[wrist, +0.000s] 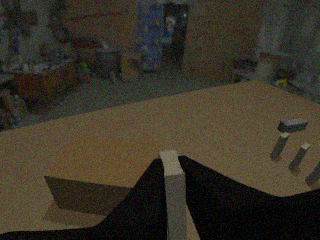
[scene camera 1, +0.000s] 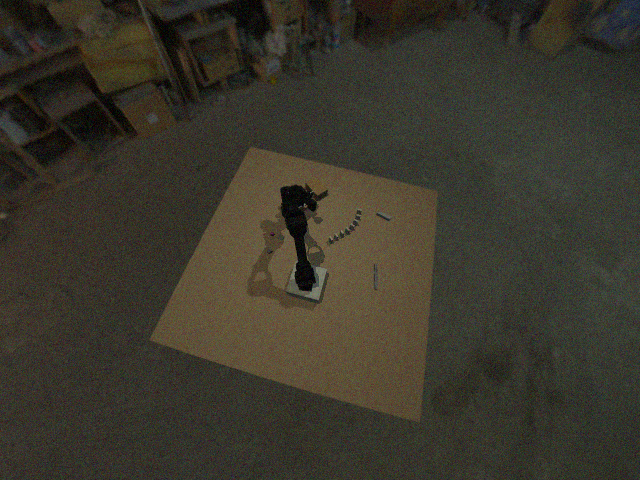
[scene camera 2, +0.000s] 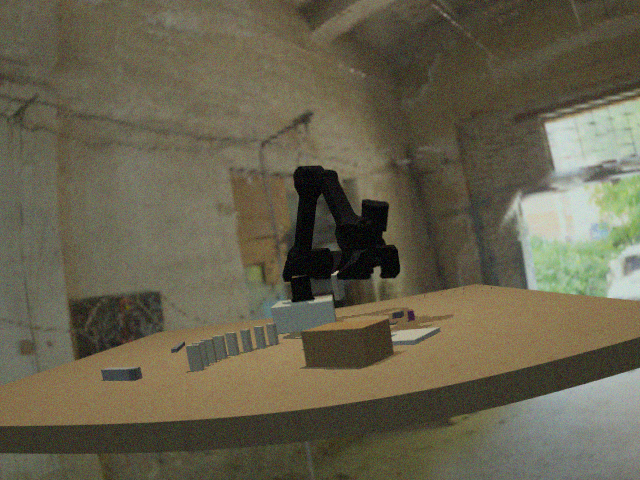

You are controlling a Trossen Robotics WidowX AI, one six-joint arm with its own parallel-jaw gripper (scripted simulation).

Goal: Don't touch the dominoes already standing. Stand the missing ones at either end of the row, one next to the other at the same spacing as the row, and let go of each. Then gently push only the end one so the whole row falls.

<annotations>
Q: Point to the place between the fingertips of my gripper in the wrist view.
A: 169, 164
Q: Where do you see a brown box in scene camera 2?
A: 355, 344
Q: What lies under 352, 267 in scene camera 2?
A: My gripper.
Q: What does my gripper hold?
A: A pale domino.
</annotations>
